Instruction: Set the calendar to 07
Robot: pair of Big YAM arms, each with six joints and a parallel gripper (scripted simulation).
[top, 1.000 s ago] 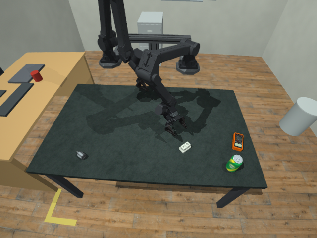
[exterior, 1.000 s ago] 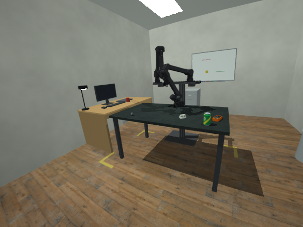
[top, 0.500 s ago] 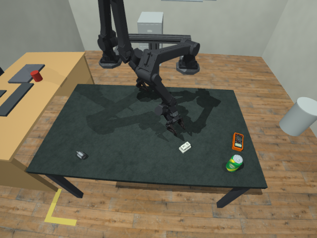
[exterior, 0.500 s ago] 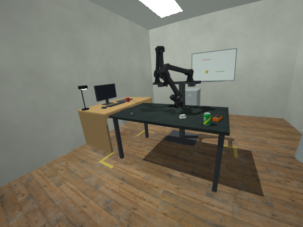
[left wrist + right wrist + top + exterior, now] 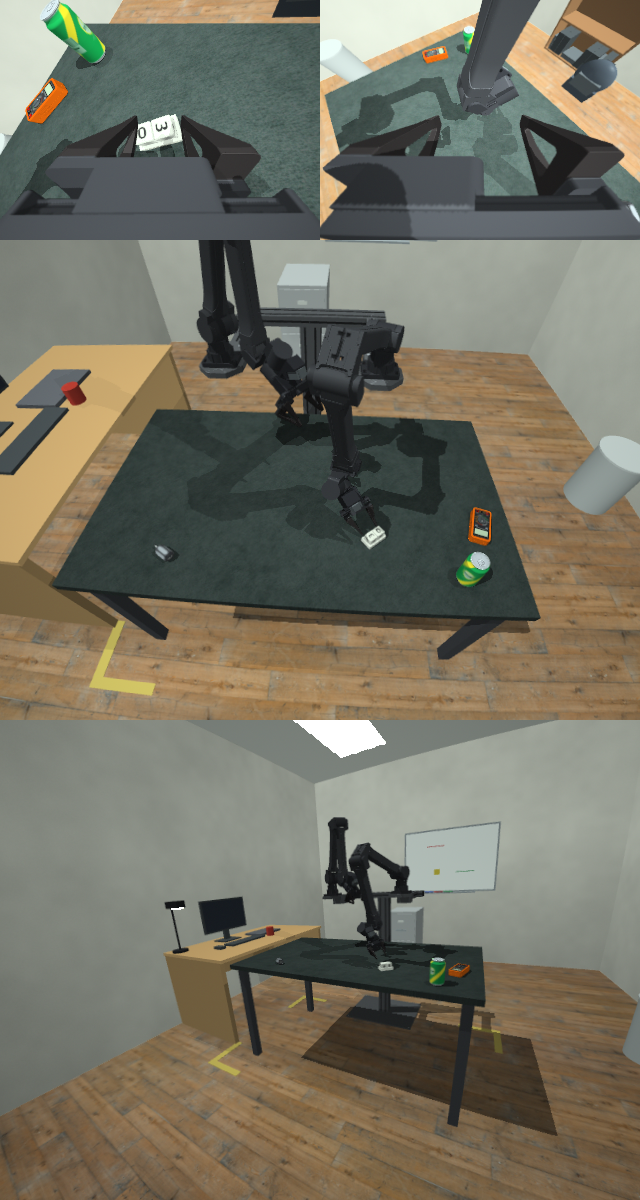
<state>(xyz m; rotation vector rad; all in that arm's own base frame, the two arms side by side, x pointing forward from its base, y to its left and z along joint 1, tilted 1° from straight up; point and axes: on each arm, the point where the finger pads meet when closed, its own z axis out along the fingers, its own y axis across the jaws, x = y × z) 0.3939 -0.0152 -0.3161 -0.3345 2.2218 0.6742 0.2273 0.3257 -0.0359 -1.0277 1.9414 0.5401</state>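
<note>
Right now my left hand is 50 mm above the white number cube, 40 mm to the right of it and 20 mm past it.
</note>
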